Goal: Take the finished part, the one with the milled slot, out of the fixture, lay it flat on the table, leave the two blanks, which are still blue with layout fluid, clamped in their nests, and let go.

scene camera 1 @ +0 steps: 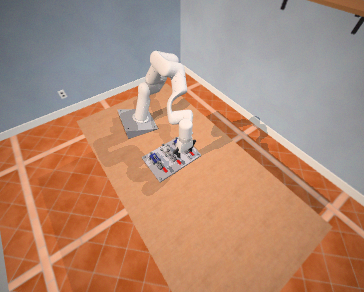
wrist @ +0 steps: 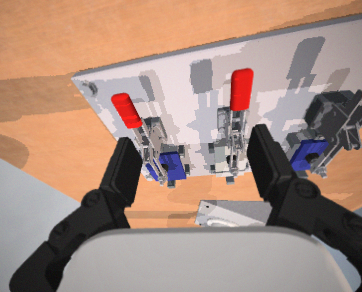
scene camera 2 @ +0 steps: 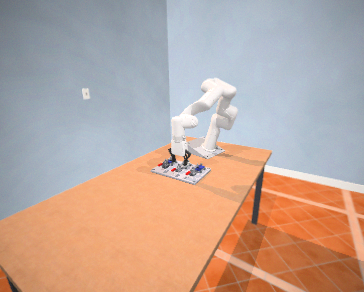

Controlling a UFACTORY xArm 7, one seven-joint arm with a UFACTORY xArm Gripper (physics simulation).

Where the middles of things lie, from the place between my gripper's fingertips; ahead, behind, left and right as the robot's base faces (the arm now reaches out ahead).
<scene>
Right now my hand is 8 cm past the fixture plate point(scene camera 1: 172, 167), 6 cm to the left of it and 9 cm above it.
</scene>
